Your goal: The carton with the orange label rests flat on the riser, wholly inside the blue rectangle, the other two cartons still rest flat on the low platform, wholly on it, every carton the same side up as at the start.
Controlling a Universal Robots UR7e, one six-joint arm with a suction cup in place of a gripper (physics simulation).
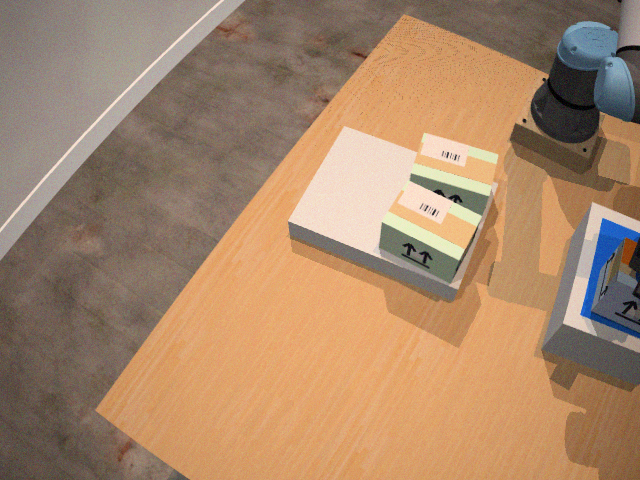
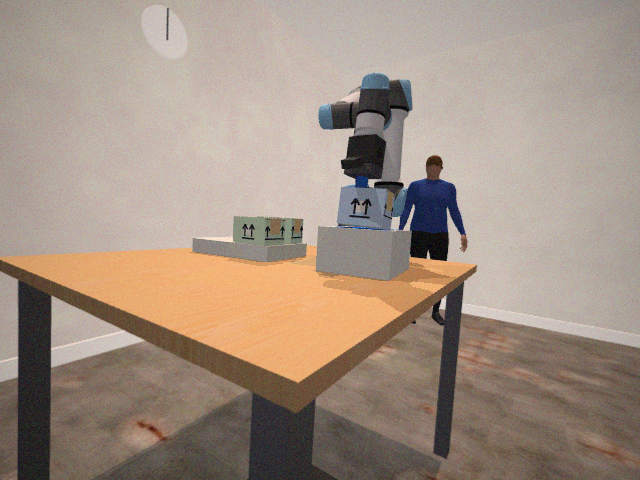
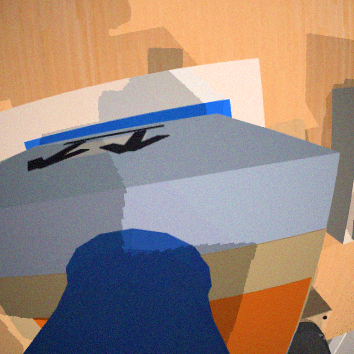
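Where they show: end effector, tool point: (image 2: 360, 194) (image 3: 142, 250); arm's base, origin of the base link: (image 1: 564, 114).
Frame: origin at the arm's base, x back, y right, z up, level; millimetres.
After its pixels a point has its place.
Observation:
The carton with the orange label (image 1: 615, 302) {y -235, x -421, z 118 mm} (image 2: 348, 217) {y -243, x -422, z 88 mm} (image 3: 225, 200) is upright over the riser (image 1: 567, 304) {y -172, x -432, z 56 mm} (image 2: 356, 253) {y -290, x -447, z -2 mm} (image 3: 245, 85) {y -188, x -449, z 61 mm}, its side arrows pointing up. Blue rectangle (image 1: 612, 235) {y -191, x -266, z 61 mm} (image 3: 220, 107) {y -205, x -433, z 61 mm} shows along its sides; I cannot tell whether its base rests flat or hangs slightly above, nor whether all of it is inside. My suction cup (image 2: 361, 186) (image 3: 135, 245) is against its top and holds it. Two green cartons (image 1: 429, 232) {y 83, x -461, z 73 mm} (image 1: 454, 175) {y 103, x -340, z 76 mm} rest flat, arrows up, on the low platform (image 1: 330, 191) {y 291, x -441, z -12 mm} (image 2: 217, 248) {y 200, x -514, z -37 mm}, near one end.
The wooden table (image 1: 289, 361) {y 170, x -729, z -60 mm} (image 2: 206, 294) {y -231, x -830, z -60 mm} carries both supports. My arm's base (image 1: 563, 113) {y -3, x -63, z 64 mm} stands behind the riser, beside the low platform. A person in a blue sweater (image 2: 435, 206) stands beyond the table.

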